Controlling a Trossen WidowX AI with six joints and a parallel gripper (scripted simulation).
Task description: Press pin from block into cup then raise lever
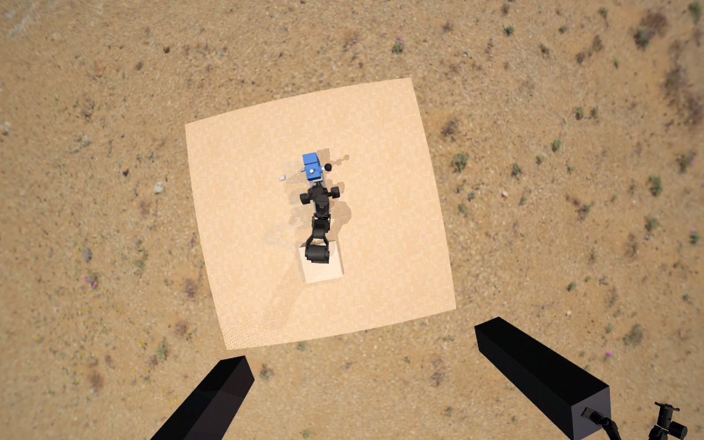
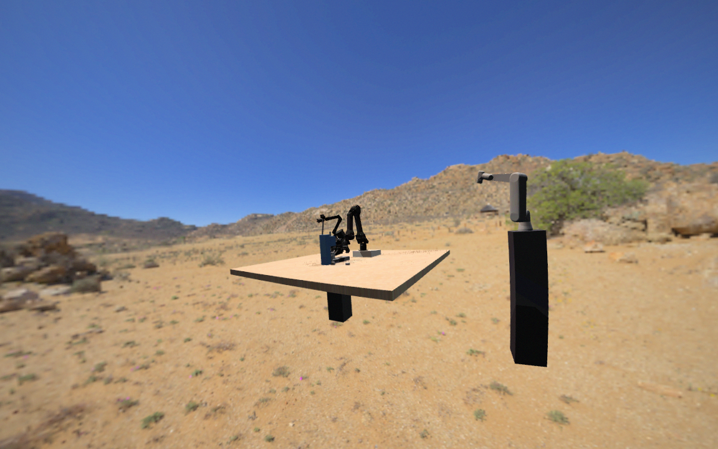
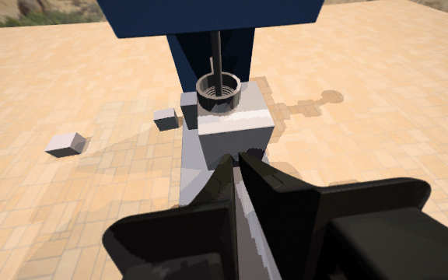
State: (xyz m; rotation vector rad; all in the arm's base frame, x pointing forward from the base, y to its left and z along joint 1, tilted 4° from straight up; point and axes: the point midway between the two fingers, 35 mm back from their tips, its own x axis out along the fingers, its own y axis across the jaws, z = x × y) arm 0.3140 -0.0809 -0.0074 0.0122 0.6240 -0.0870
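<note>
Right now my gripper tip is 1 cm short of the lever, 6 cm to the left of it and 22 cm below it. Round my gripper tip: punch ram (3 cm ahead, 10 cm above).
</note>
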